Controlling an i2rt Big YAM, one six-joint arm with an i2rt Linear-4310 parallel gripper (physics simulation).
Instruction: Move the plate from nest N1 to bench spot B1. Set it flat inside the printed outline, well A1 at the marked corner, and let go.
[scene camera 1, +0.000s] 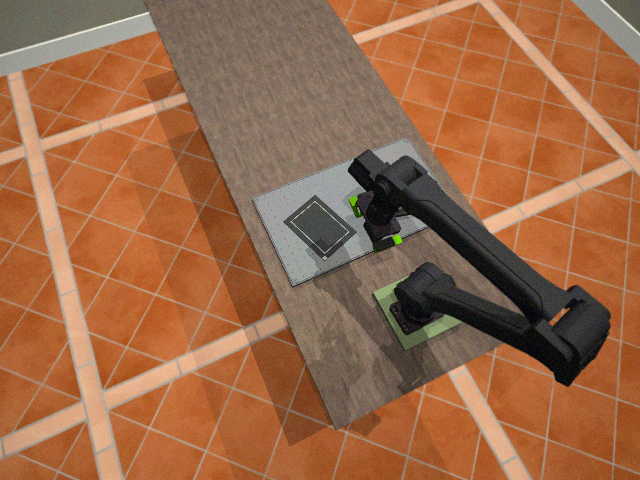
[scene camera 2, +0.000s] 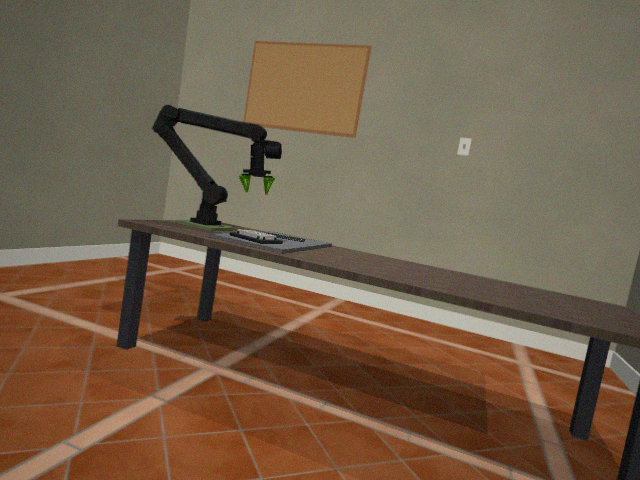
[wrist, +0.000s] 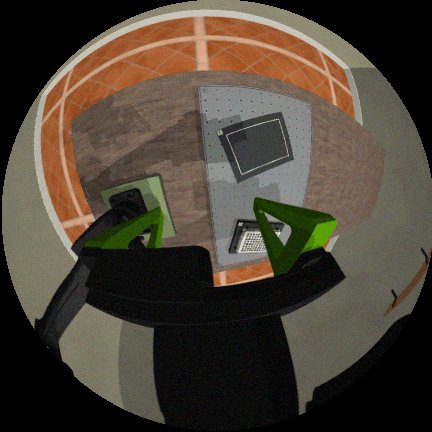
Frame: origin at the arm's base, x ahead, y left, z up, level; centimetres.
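Seen in the pictures: gripper, between the fingertips: (scene camera 1: 367, 233) (scene camera 2: 256, 193) (wrist: 207, 206); arm's base, origin of its link: (scene camera 1: 416, 311) (scene camera 2: 205, 223) (wrist: 132, 212).
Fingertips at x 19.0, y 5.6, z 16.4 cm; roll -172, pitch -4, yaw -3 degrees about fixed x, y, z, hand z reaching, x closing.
Observation:
Pixels of each thing's top centre, then the offset from my fingertips to it. "pt": a spot on its surface instead. Level surfaces: height alone.
- plate, centre of its top: (wrist: 259, 242) (scene camera 2: 257, 232) dz -14.1, dx +13.7, dy -21.6 cm
- Spot B1, a spot on its surface: (wrist: 259, 146) (scene camera 1: 321, 226) pt dz -16.6, dx +14.0, dy +5.0 cm
- small pale mark, centre of its top: (wrist: 219, 132) (scene camera 1: 324, 258) dz -16.6, dx +5.1, dy +8.6 cm
- wooden bench, height of its surface: dz -18.1 cm
The plate (scene camera 2: 253, 234) (wrist: 250, 242), white with a grid of wells, sits in the black nest N1 (scene camera 2: 272, 241) (wrist: 233, 244). The arm hides both in scene camera 1. In the wrist view the right finger covers part of the plate. Spot B1 (scene camera 1: 319, 227) (wrist: 259, 146) is a dark rectangle with a thin white outline; a small pale mark (scene camera 1: 324, 257) (wrist: 220, 132) is at one corner. My gripper (scene camera 1: 375, 223) (scene camera 2: 256, 192) (wrist: 207, 206) is open and empty. It points down, high above the pegboard, with its green fingers well above the plate.
A grey pegboard (scene camera 1: 273, 219) (scene camera 2: 310, 246) (wrist: 225, 200) bears the nest and B1 side by side. The arm's base stands on a green pad (scene camera 1: 408, 342) (wrist: 167, 222) close by on the wooden bench (scene camera 1: 258, 103) (scene camera 2: 439, 279). The arm's links reach over the bench's edge.

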